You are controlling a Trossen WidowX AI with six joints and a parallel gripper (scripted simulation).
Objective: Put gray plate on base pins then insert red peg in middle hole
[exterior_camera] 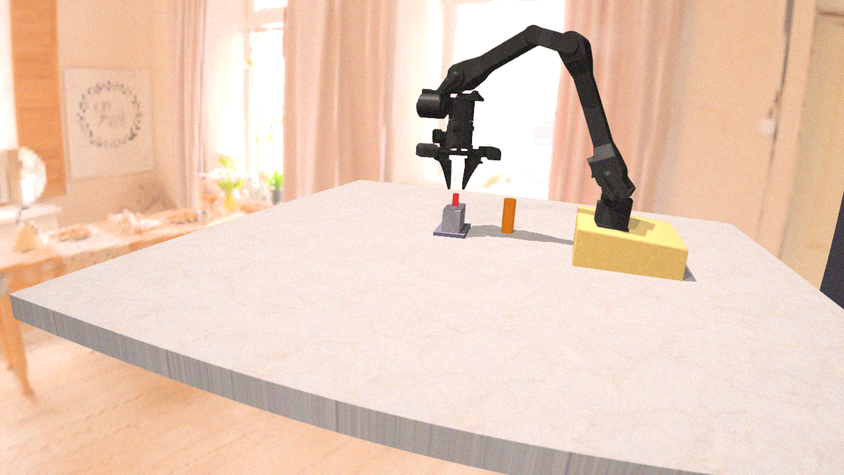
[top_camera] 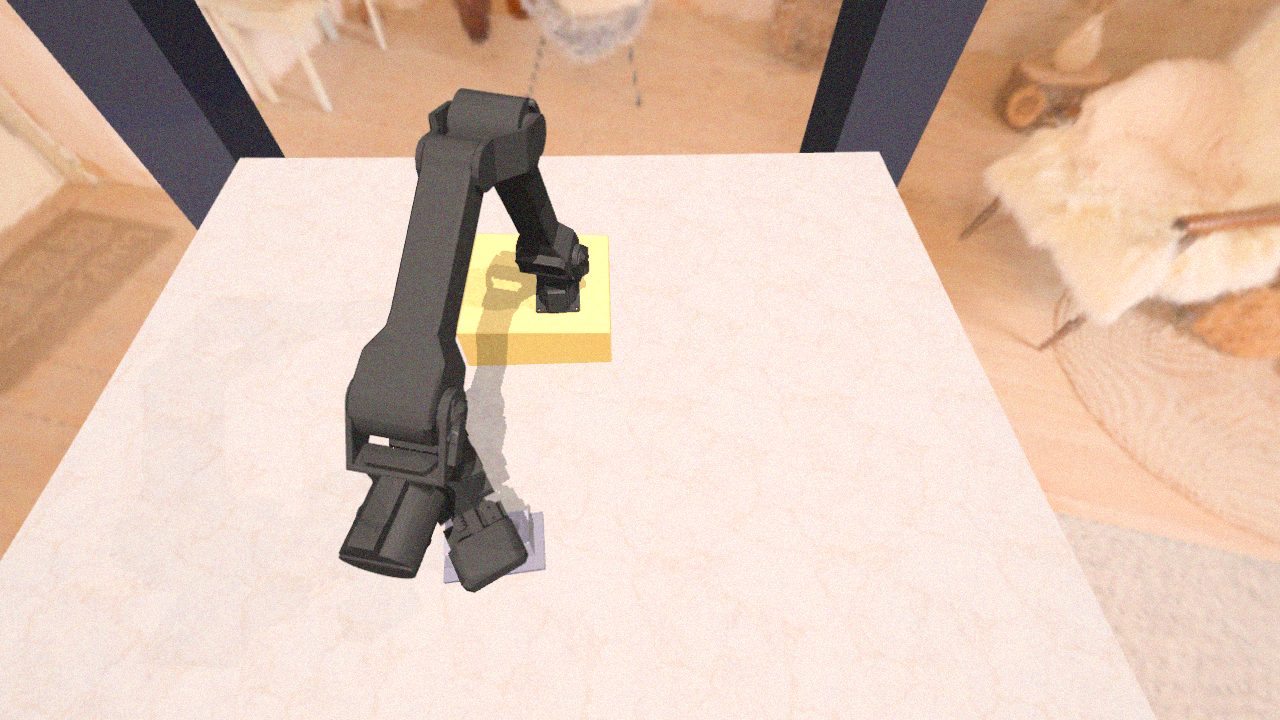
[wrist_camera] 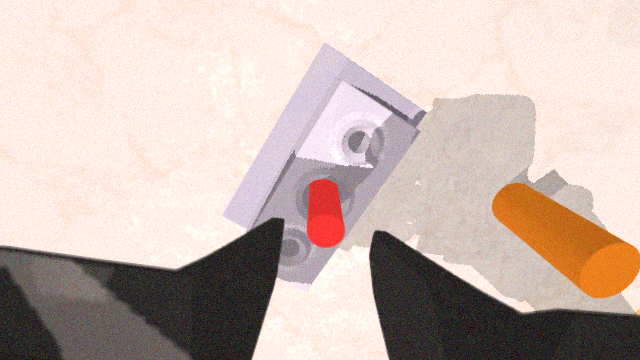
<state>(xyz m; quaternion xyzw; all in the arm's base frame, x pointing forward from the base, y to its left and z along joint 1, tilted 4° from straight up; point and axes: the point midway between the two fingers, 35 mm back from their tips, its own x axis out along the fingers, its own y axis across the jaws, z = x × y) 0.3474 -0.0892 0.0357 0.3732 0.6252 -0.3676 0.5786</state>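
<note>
My gripper tip is 50 mm above the red peg. Round my gripper tip: gray plate: 50 mm below; then orange cylinder: 120 mm behind, 50 mm to the right, 60 mm below; then base: 90 mm below.
</note>
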